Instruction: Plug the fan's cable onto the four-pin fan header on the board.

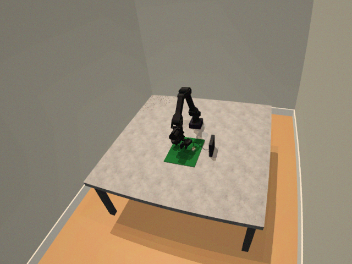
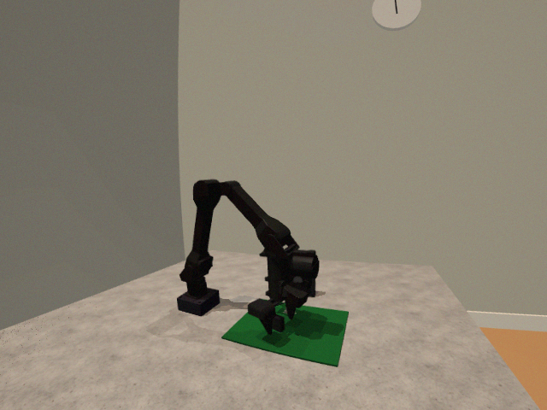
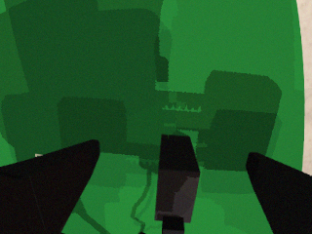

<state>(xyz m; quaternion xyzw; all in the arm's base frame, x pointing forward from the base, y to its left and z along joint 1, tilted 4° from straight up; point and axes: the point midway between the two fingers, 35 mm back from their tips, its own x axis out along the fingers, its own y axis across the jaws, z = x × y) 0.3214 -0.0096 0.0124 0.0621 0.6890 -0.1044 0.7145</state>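
My gripper tip is 40 mm to the right of the green board, 30 mm above it and 10 mm short of it. Round my gripper tip: dark fan plug (10 mm behind, 10 mm above); white-framed header (100 mm to the left, 20 mm below, 10 mm behind); black fan (230 mm to the left, 40 mm behind, 40 mm above).
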